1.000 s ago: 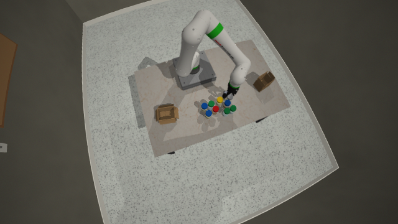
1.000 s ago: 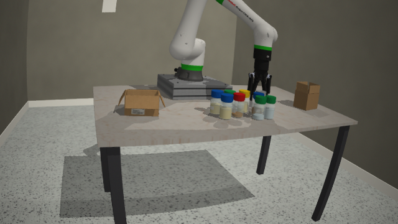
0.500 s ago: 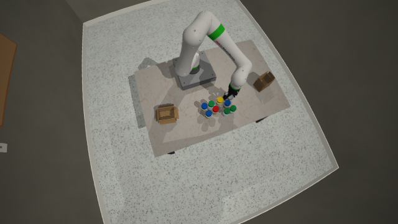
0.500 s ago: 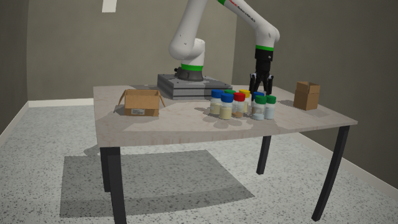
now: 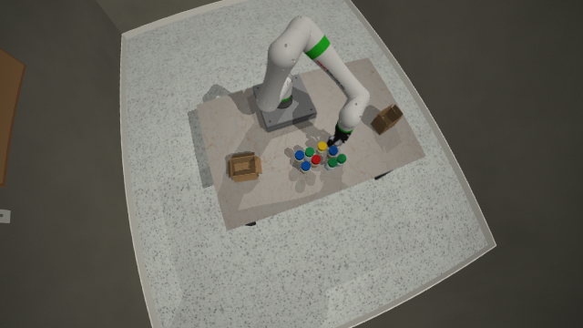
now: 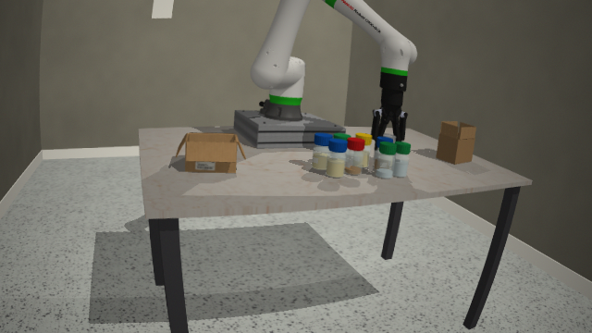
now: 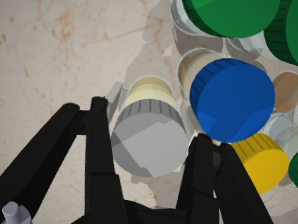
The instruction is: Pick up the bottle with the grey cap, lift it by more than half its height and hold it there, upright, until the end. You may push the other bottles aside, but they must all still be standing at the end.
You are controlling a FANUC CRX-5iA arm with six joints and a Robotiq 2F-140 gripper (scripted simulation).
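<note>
Right now the blue-capped bottle is 50 mm to the right of my hand and 40 mm ahead of it. The rest, counted from my hand: yellow-capped bottle 100 mm to the right, 10 mm behind; red-capped bottle 170 mm to the right, 40 mm ahead; green-capped bottle 180 mm to the right, 20 mm behind.
</note>
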